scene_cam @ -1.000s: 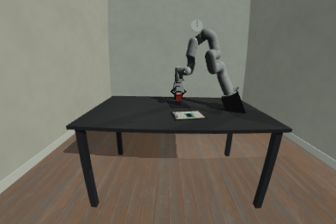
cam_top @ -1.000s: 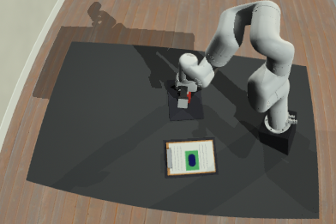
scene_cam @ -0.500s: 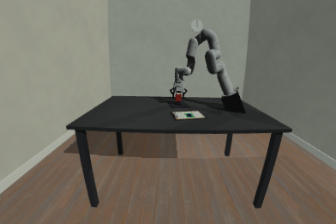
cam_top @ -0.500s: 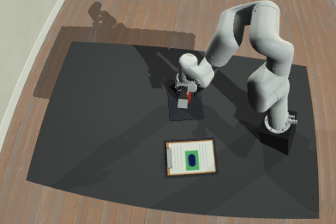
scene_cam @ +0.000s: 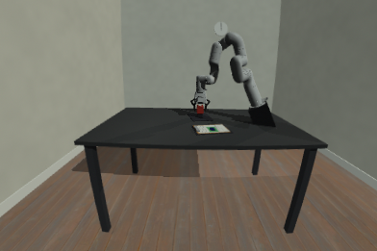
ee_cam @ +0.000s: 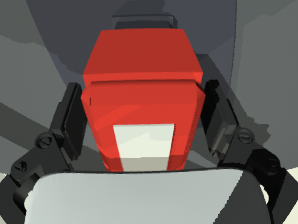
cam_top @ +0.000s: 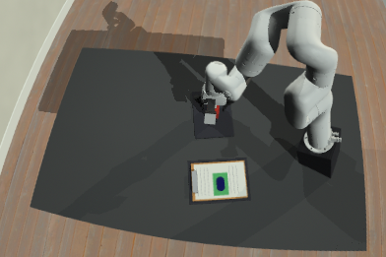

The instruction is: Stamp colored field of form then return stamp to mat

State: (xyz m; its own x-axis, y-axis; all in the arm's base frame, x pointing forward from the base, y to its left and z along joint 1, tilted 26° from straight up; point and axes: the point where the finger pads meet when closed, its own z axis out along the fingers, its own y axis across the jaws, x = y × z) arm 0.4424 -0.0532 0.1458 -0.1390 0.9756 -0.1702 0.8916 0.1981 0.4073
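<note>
Right now my hand is 2 cm above the red stamp. Round my hand: form 30 cm to the left, 9 cm behind, 6 cm below; dark mat 7 cm below.
</note>
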